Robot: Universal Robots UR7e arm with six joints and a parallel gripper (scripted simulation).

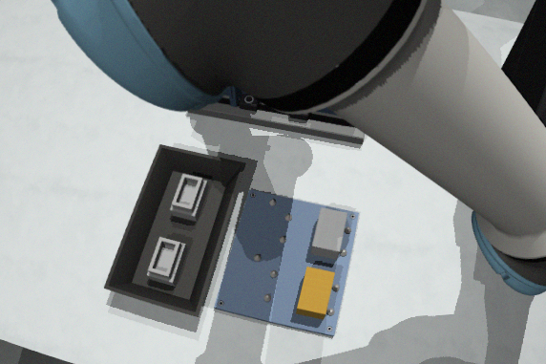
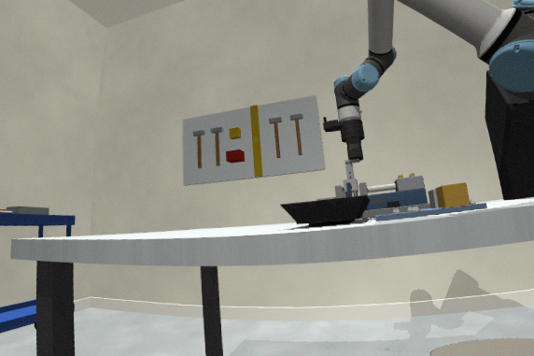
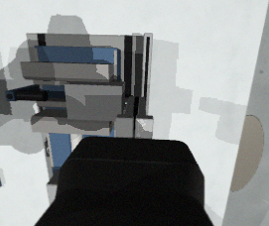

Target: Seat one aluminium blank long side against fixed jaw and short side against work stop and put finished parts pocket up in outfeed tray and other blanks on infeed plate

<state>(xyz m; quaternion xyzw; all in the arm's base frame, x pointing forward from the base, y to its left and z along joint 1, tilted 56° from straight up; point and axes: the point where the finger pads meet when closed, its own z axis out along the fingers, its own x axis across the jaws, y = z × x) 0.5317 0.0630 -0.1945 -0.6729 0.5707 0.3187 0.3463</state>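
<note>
Now: the blue base 10 cm below my hand, 8 cm behind it and 7 cm to the left of it. Also, from my hand: brass blank 41 cm to the left, 25 cm behind, 11 cm below.
</note>
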